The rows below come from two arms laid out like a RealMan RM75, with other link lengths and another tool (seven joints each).
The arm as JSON. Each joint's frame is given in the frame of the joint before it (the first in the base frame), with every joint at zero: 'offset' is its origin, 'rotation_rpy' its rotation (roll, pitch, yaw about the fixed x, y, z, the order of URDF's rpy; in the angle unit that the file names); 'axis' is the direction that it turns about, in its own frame. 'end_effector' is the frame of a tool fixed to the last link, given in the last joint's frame.
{
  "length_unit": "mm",
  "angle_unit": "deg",
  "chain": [
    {
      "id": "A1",
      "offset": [
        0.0,
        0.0,
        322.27
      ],
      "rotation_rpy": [
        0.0,
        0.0,
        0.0
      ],
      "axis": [
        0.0,
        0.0,
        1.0
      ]
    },
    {
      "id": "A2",
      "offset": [
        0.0,
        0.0,
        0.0
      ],
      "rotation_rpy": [
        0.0,
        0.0,
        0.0
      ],
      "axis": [
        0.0,
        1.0,
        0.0
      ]
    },
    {
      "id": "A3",
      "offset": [
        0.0,
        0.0,
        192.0
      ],
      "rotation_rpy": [
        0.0,
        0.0,
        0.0
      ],
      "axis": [
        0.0,
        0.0,
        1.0
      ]
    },
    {
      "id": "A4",
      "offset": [
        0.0,
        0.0,
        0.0
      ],
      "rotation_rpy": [
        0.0,
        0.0,
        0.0
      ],
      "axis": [
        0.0,
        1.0,
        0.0
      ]
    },
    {
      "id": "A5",
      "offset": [
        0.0,
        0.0,
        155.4
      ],
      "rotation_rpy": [
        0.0,
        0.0,
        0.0
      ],
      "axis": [
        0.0,
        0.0,
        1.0
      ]
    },
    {
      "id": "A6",
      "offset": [
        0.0,
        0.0,
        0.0
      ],
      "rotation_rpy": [
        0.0,
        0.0,
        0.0
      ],
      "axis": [
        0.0,
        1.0,
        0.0
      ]
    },
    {
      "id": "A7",
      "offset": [
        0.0,
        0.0,
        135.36
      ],
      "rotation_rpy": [
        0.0,
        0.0,
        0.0
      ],
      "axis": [
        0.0,
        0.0,
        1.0
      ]
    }
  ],
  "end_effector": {
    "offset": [
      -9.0,
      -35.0,
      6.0
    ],
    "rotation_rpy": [
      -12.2,
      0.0,
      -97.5
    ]
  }
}
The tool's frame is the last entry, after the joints.
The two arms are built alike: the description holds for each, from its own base.
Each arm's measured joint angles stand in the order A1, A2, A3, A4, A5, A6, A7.
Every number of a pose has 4 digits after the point.
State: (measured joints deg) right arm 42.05 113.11 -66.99 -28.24 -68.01 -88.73 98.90; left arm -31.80 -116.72 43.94 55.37 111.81 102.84 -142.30
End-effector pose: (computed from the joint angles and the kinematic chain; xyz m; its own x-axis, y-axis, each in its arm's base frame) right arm 0.0908 0.3248 0.1316 0.3934 0.9013 -0.1815 0.6536 -0.4130 -0.6342; left arm -0.1748 0.2629 0.1390 -0.8857 0.3030 -0.3518 0.1092 0.8724 0.4763
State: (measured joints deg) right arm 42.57 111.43 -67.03 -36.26 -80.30 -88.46 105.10; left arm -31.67 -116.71 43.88 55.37 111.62 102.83 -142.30
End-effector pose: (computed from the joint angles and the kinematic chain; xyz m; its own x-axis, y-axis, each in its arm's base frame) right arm 0.0898 0.3237 0.1297 0.3573 0.9228 -0.1443 0.8028 -0.3823 -0.4575; left arm -0.1750 0.2627 0.1393 -0.8851 0.3021 -0.3540 0.1060 0.8716 0.4786
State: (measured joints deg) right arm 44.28 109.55 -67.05 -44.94 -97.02 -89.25 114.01; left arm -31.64 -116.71 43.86 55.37 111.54 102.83 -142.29
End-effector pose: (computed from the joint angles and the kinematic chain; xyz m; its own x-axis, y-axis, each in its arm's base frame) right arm 0.0983 0.3257 0.1302 0.3518 0.9329 -0.0766 0.9160 -0.3599 -0.1773; left arm -0.1750 0.2627 0.1394 -0.8847 0.3022 -0.3549 0.1052 0.8712 0.4795
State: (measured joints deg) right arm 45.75 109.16 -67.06 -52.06 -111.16 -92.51 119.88; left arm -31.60 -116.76 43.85 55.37 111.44 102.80 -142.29
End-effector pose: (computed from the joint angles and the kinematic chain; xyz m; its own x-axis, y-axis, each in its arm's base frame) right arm 0.1075 0.3252 0.1334 0.3295 0.9441 -0.0109 0.9423 -0.3281 0.0671; left arm -0.1748 0.2627 0.1392 -0.8840 0.3020 -0.3567 0.1037 0.8709 0.4804
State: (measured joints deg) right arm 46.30 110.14 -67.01 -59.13 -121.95 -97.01 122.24; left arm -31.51 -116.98 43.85 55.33 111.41 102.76 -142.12
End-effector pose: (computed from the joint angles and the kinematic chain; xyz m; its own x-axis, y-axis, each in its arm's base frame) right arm 0.1117 0.3212 0.1375 0.2727 0.9615 0.0345 0.9301 -0.2727 0.2461; left arm -0.1746 0.2622 0.1381 -0.8827 0.3023 -0.3598 0.1025 0.8710 0.4804
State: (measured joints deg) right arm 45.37 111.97 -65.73 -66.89 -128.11 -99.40 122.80; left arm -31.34 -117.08 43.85 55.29 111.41 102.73 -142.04
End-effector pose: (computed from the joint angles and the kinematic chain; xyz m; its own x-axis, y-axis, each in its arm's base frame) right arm 0.1079 0.3201 0.1451 0.2098 0.9731 0.0955 0.9229 -0.2294 0.3092; left arm -0.1752 0.2616 0.1376 -0.8829 0.3000 -0.3611 0.0997 0.8714 0.4803
